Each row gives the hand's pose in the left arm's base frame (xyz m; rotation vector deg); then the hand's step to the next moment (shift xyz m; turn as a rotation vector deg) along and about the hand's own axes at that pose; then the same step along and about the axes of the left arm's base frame.
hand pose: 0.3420 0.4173 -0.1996 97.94 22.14 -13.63
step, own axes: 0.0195 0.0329 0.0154 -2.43 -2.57 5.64
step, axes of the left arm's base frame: 0.0315 -0.0174 0.0201 -2.90 -5.48 -2.43
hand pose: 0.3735 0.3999 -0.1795 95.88 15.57 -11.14
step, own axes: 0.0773 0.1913 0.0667 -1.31 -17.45 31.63
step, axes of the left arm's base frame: 0.1315 -0.0816 0.1519 -5.34 -29.61 -20.03
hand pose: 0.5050 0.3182 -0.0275 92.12 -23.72 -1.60
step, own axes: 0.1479 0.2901 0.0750 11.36 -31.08 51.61
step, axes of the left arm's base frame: 0.0464 -0.1197 0.3085 4.51 -52.04 -32.10
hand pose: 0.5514 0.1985 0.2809 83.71 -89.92 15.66
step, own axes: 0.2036 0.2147 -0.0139 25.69 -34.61 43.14
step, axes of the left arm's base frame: -0.1486 -0.0678 0.2471 13.77 -56.44 -18.53
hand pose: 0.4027 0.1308 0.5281 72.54 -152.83 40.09
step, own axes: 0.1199 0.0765 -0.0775 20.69 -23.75 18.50
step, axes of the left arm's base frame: -0.1430 -0.0081 0.0756 6.38 -35.91 -1.98
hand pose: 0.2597 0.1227 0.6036 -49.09 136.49 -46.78
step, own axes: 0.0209 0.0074 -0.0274 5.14 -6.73 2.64
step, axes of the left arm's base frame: -0.0339 0.0004 0.0097 0.74 -8.72 1.45
